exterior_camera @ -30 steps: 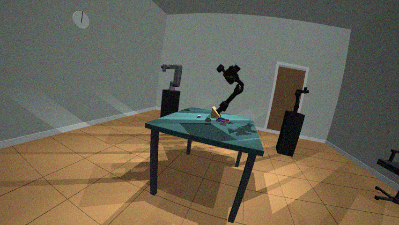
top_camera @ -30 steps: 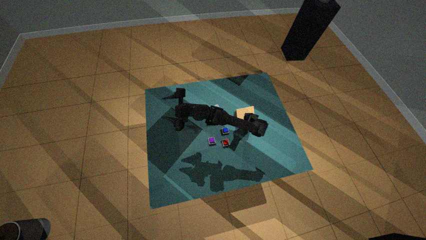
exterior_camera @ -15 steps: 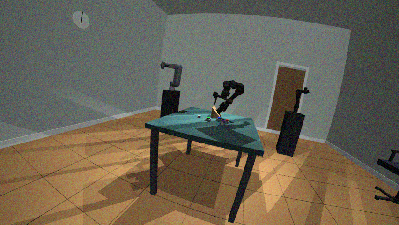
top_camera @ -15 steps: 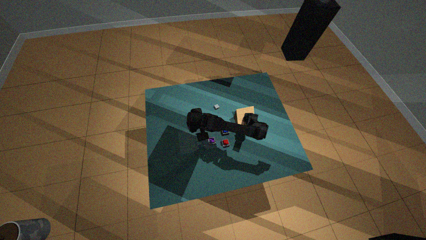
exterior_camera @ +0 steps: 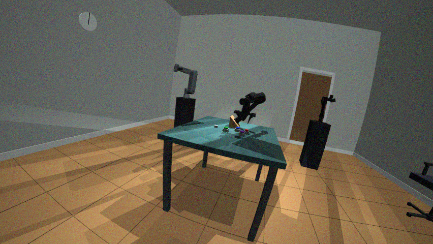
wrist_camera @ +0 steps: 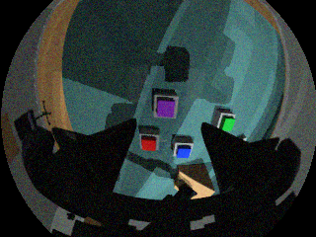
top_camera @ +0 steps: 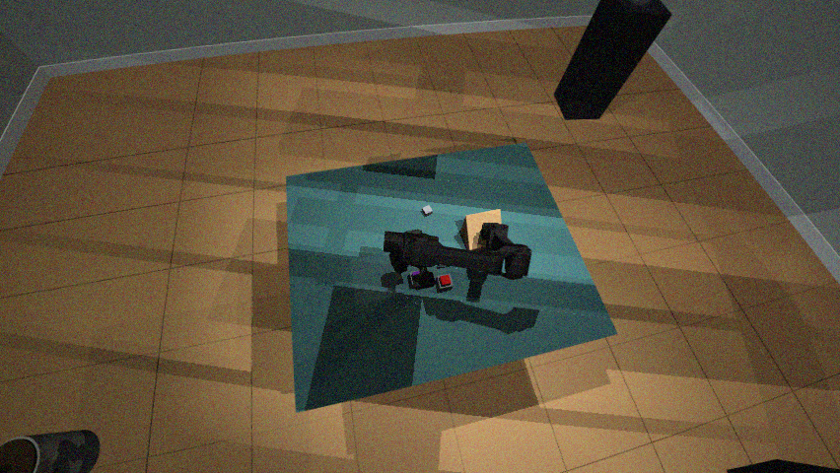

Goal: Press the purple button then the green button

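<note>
Now: gripper tip 1 cm past the purple button and 8 cm above it. From my gripper tip the other things lie so: blue button: 11 cm behind, 7 cm to the right, 8 cm below; then green button: 2 cm behind, 16 cm to the right, 8 cm below; then red button: 10 cm behind, 2 cm to the left, 8 cm below.
</note>
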